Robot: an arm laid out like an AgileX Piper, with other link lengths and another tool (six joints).
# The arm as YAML. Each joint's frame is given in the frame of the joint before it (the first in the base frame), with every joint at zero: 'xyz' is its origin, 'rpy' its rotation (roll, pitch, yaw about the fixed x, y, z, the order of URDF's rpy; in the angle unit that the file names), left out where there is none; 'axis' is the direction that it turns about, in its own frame. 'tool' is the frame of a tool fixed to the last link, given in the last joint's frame.
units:
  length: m
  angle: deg
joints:
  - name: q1
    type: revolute
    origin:
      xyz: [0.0, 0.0, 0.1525]
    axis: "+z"
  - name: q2
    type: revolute
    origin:
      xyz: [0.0, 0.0, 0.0]
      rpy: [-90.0, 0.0, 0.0]
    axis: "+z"
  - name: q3
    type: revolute
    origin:
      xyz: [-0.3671, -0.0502, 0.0]
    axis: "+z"
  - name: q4
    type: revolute
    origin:
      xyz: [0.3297, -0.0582, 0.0]
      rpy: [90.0, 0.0, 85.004]
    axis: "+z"
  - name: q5
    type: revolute
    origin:
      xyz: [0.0, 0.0, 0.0]
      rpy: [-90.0, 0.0, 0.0]
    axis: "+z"
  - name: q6
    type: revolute
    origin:
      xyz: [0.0, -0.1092, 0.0]
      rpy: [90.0, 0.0, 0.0]
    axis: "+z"
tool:
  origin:
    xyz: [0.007, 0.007, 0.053]
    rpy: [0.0, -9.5, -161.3]
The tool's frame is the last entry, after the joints.
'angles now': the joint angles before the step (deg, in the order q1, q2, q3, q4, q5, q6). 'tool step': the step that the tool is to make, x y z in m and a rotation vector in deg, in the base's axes. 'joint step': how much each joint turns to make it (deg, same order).
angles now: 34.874, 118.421, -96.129, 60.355, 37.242, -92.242
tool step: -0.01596, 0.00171, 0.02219, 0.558, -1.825, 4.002
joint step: 0.472, -2.105, -0.001, 0.112, 2.947, -2.138
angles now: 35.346, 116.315, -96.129, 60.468, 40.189, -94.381
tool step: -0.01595, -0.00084, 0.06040, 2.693, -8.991, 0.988
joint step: 1.245, -5.253, -0.103, 0.250, -2.522, -4.139
